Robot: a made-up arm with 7 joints. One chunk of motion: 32 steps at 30 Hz.
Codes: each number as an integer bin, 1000 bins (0 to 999) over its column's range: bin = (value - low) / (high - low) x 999, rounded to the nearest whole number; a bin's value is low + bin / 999 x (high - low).
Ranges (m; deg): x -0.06..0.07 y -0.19..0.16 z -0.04..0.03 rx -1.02..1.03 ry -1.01..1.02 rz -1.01..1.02
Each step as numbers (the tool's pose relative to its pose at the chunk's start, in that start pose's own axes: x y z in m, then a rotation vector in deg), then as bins.
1 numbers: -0.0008 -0.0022 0.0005 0.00 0.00 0.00
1 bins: 455 536 578 497 497 497
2 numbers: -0.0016 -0.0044 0.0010 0.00 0.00 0.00
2 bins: 449 530 585 497 497 497
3 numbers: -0.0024 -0.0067 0.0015 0.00 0.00 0.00
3 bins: 443 523 592 497 497 497
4 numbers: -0.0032 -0.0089 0.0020 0.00 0.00 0.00
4 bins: 436 517 599 497 497 497
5 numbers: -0.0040 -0.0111 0.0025 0.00 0.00 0.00
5 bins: 430 511 607 497 497 497
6 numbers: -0.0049 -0.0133 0.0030 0.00 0.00 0.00
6 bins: 423 504 614 497 497 497
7 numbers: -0.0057 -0.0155 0.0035 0.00 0.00 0.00
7 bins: 417 498 621 497 497 497
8 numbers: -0.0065 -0.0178 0.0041 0.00 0.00 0.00
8 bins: 411 492 629 497 497 497
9 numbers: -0.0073 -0.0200 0.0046 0.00 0.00 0.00
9 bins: 405 485 637 497 497 497
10 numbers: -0.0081 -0.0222 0.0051 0.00 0.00 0.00
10 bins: 399 479 644 497 497 497
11 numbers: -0.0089 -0.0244 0.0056 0.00 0.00 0.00
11 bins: 393 473 651 497 497 497
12 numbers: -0.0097 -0.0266 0.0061 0.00 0.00 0.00
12 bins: 387 466 658 497 497 497
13 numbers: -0.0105 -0.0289 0.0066 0.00 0.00 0.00
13 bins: 380 460 665 497 497 497
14 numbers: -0.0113 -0.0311 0.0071 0.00 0.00 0.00
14 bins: 374 454 672 497 497 497
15 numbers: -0.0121 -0.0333 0.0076 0.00 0.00 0.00
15 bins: 368 447 679 497 497 497
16 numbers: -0.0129 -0.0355 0.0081 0.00 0.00 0.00
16 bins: 362 441 686 497 497 497
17 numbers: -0.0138 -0.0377 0.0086 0.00 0.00 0.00
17 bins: 355 435 694 497 497 497
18 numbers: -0.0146 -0.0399 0.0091 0.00 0.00 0.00
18 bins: 349 428 701 497 497 497
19 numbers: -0.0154 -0.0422 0.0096 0.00 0.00 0.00
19 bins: 343 422 708 497 497 497
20 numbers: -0.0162 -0.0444 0.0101 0.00 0.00 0.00
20 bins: 337 416 715 497 497 497
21 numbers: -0.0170 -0.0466 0.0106 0.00 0.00 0.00
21 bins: 330 409 722 497 497 497
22 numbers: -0.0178 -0.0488 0.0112 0.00 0.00 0.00
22 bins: 324 403 731 497 497 497
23 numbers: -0.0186 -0.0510 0.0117 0.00 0.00 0.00
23 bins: 318 397 738 497 497 497
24 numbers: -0.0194 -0.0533 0.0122 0.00 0.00 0.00
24 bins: 312 390 745 497 497 497
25 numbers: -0.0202 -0.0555 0.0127 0.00 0.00 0.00
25 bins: 306 384 752 497 497 497
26 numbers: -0.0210 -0.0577 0.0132 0.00 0.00 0.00
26 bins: 300 378 759 497 497 497
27 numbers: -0.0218 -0.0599 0.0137 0.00 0.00 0.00
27 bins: 294 371 766 497 497 497
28 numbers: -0.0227 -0.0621 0.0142 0.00 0.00 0.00
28 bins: 287 365 774 497 497 497
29 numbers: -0.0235 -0.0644 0.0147 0.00 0.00 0.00
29 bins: 280 358 781 497 497 497
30 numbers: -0.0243 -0.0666 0.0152 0.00 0.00 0.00
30 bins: 274 352 788 497 497 497
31 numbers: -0.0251 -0.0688 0.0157 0.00 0.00 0.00
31 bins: 268 346 795 497 497 497
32 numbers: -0.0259 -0.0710 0.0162 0.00 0.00 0.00
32 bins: 262 340 802 497 497 497
